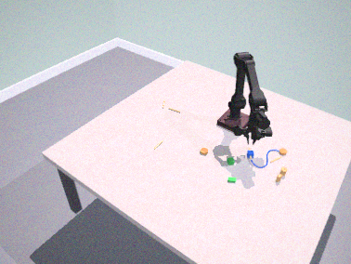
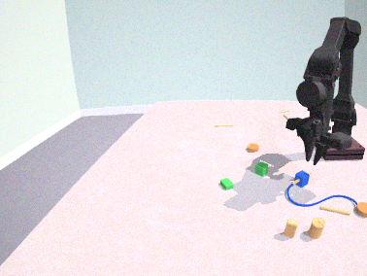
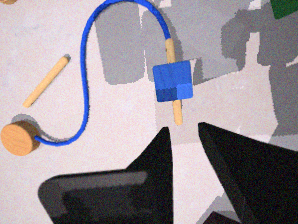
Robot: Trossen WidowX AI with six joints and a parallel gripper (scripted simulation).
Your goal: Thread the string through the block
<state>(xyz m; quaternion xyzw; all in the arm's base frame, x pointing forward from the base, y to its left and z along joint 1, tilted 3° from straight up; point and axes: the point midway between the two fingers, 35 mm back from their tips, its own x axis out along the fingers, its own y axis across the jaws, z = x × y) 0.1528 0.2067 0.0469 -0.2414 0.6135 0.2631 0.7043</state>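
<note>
Now: the blue block 30 mm below my gripper tip, 20 mm to the left of it and 20 mm ahead of it. The rest, counted from my gripper tip: tan cylinder 210 mm to the left, 30 mm below, 10 mm ahead; tan block 210 mm to the left, 60 mm ahead, 30 mm below; loose stick 140 mm to the left, 70 mm behind, 50 mm below.
</note>
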